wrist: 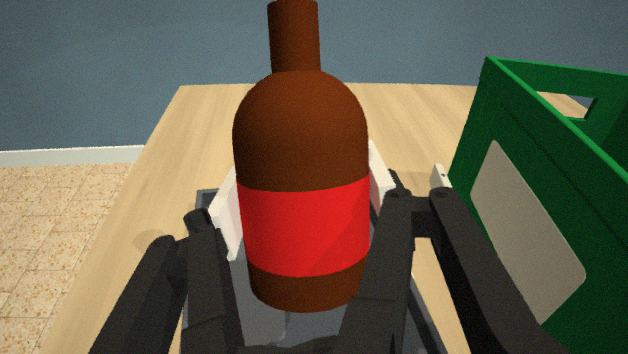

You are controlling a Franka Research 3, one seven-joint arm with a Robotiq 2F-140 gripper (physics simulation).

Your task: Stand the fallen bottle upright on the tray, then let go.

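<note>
A brown bottle [302,135] with a red label stands near upright in the middle of the wrist view, neck up. My gripper [304,171] is shut on the bottle, with one pale finger pad on each side of it around label height. The grey tray [260,317] shows below and behind the bottle, partly hidden by the bottle and the dark finger links. Whether the bottle's base touches the tray cannot be told from this view.
A tall green crate [477,130] with a pale panel stands close to the right of my gripper. The wooden table [170,150] reaches back towards a blue-grey wall [125,50]. Its left edge borders the tiled floor [55,215].
</note>
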